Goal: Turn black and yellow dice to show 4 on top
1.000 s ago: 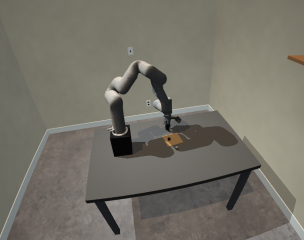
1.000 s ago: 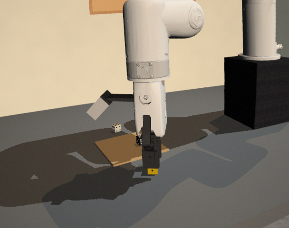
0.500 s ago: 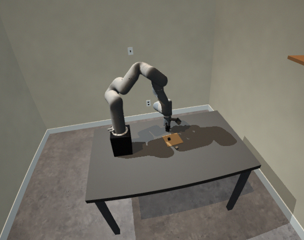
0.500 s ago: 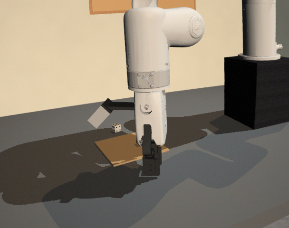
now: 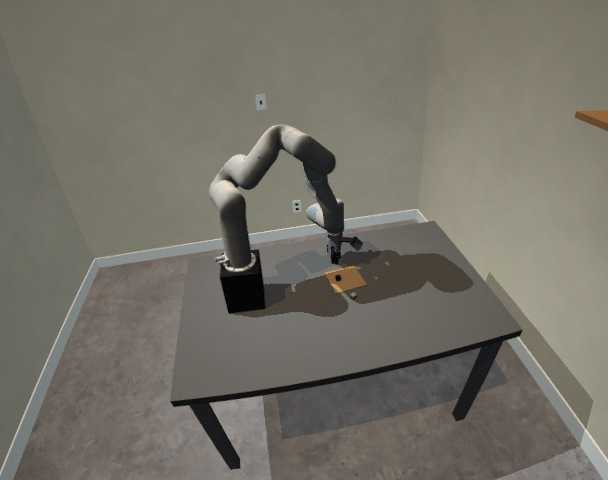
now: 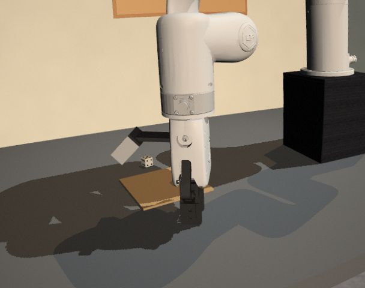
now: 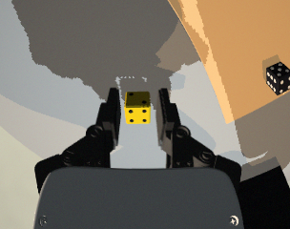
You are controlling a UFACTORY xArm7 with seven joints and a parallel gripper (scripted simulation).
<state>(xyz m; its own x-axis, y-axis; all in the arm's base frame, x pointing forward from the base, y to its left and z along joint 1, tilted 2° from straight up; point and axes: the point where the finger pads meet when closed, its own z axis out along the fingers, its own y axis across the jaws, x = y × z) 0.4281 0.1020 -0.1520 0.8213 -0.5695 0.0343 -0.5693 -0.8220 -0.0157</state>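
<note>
Now: the yellow die 1 cm below my hand. Round my hand: tan mat 13 cm to the right, 2 cm below, 1 cm behind; black die 13 cm to the right, 4 cm behind, 1 cm below; white die 25 cm to the right, 2 cm behind, 1 cm below.
</note>
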